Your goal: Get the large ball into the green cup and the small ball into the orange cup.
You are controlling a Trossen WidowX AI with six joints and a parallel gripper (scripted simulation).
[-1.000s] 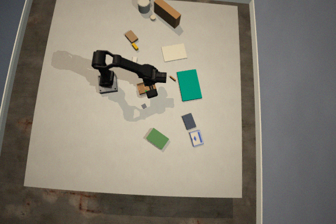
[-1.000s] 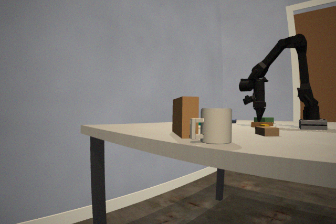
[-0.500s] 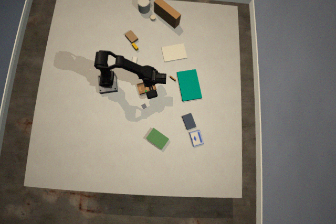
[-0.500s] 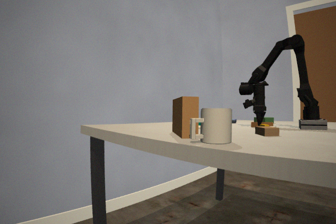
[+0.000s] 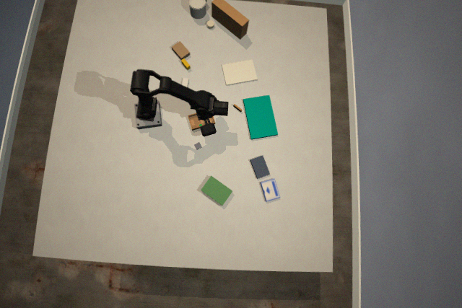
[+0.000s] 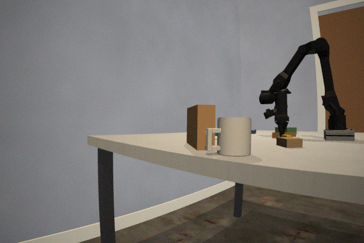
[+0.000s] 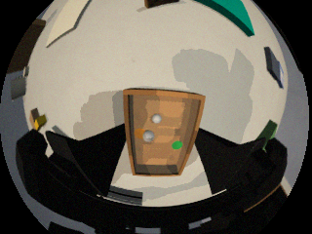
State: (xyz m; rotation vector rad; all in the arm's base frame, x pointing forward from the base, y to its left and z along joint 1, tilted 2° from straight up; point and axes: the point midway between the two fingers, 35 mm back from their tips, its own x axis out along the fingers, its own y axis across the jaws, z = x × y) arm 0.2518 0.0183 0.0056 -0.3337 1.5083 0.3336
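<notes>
My gripper is now 1 cm past the grey square, 12 cm to the left of it and 4 cm above it. Also, from my hand: yellow block: 13 cm behind, 25 cm to the left, 2 cm below; teal board: 25 cm ahead, 5 cm to the left, 3 cm below; wooden puzzle: 1 cm behind, 3 cm below.
</notes>
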